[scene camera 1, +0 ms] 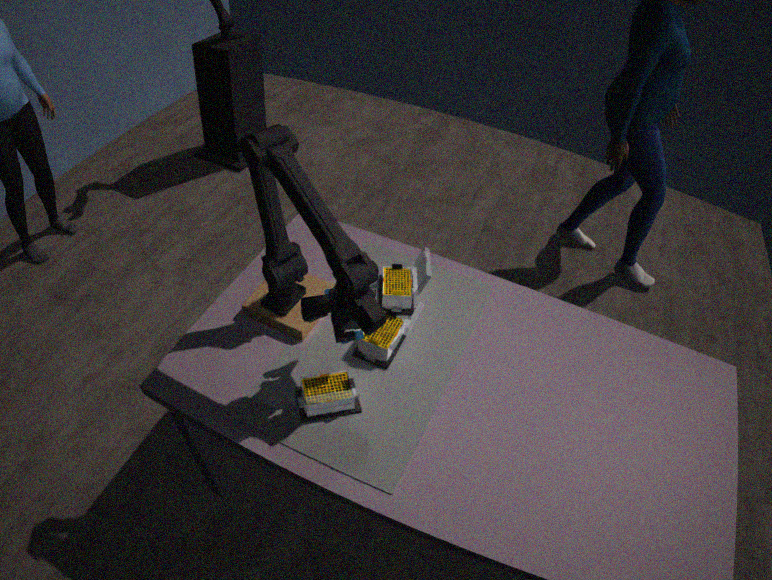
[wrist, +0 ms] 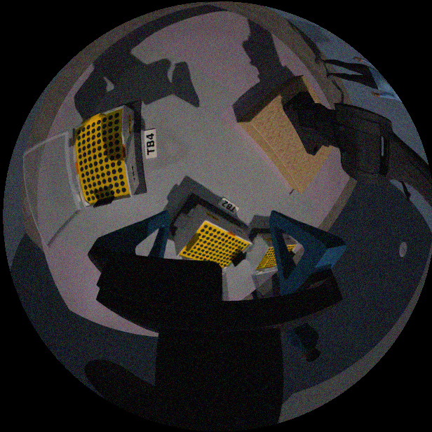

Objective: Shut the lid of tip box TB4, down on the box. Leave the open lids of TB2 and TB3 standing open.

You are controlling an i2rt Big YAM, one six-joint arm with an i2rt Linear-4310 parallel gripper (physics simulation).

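Frame: origin at the arm's base, x ahead, y left, z up, level; metres.
Where they show: gripper, fingertip midpoint: [scene camera 1: 340,325]; arm's base, link origin: [scene camera 1: 283,298].
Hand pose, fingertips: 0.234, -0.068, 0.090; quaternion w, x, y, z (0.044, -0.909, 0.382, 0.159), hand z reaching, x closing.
Each offset is from my fingertips to the top centre of the thing, as dx, dy, dz. "pt": to the spot under its first point. Level surfaces: height alone.
Tip box TB4 @(+0.044, -0.142, -0.054) [scene camera 1: 328,387] [wrist: 104,160], with a yellow rack, stands apart from the others, nearest the table's front edge in the scene view. Its see-through lid [wrist: 52,185] stands open on the side away from its label; it is hard to make out in the scene view. TB2 @(+0.073, +0.098, -0.054) [scene camera 1: 381,338] [wrist: 215,244] is the middle box, its pale lid @(pt +0.157, +0.102, +0.014) [scene camera 1: 414,319] open. TB3 @(+0.024, +0.283, -0.054) [scene camera 1: 397,283] [wrist: 274,257] is at the back, its lid [scene camera 1: 426,261] upright. My gripper [scene camera 1: 352,329] [wrist: 219,215] is open and empty, above and beside TB2; its fingers partly hide TB3 in the wrist view.
The boxes stand on a grey-green mat @(dz -0.129) [scene camera 1: 430,367] [wrist: 210,120] on the pink table @(dz -0.132) [scene camera 1: 561,424]. The arm's wooden base block [scene camera 1: 274,318] [wrist: 277,135] is beside the mat. People stand on the floor beyond the table.
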